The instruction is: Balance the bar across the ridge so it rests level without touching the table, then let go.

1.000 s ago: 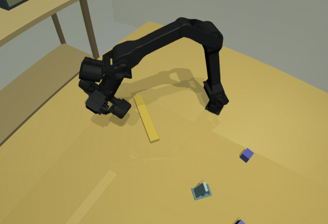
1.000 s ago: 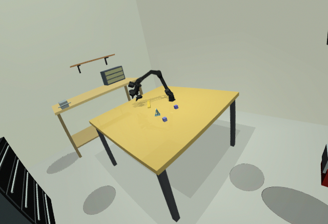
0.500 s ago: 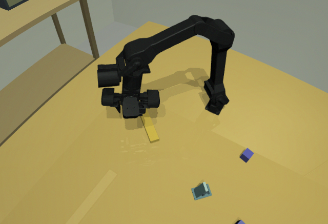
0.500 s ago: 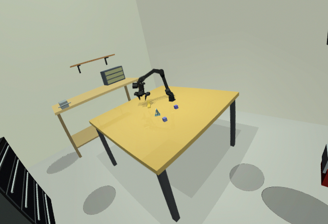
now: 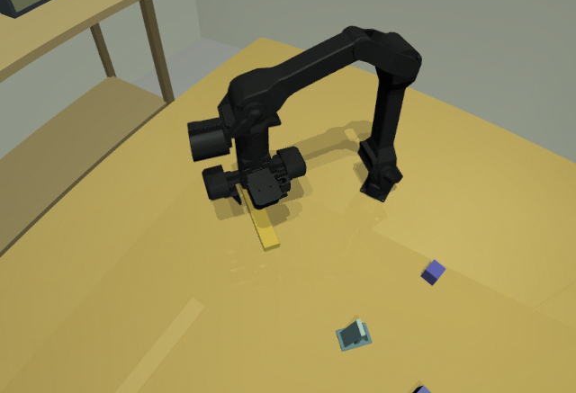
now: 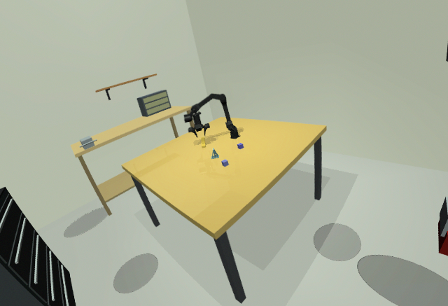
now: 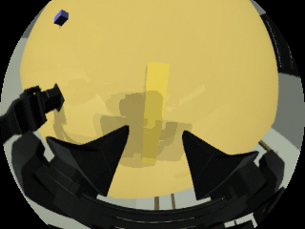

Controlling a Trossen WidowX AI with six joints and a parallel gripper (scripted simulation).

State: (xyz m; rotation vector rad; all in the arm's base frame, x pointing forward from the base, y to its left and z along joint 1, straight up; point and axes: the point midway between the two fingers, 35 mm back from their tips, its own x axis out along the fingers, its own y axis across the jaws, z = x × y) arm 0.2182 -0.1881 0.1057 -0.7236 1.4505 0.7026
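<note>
Right now the yellow bar is 2 cm behind my gripper tip, 2 cm to the right of it and 6 cm below it.
</note>
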